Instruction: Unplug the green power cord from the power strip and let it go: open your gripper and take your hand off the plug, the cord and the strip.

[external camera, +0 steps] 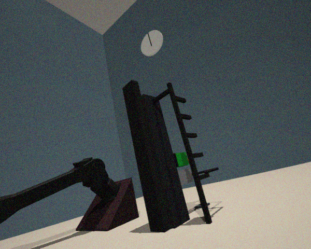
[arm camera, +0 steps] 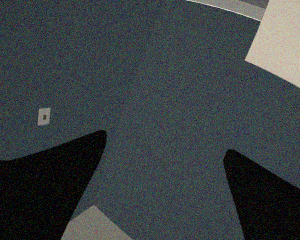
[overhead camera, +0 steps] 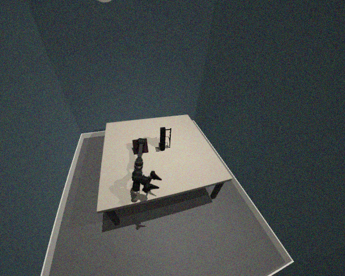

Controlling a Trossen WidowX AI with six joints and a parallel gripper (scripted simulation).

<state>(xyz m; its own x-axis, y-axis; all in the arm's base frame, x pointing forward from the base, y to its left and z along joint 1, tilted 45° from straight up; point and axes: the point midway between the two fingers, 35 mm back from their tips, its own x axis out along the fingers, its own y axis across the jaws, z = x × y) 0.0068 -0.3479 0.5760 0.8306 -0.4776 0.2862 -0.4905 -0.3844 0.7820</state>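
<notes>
My gripper tip is now 240 mm short of the green plug, 660 mm to the right of it and 110 mm above it. From my gripper tip the other things lie so: thin black bar: 310 mm ahead, 580 mm to the left, 100 mm below.
</notes>
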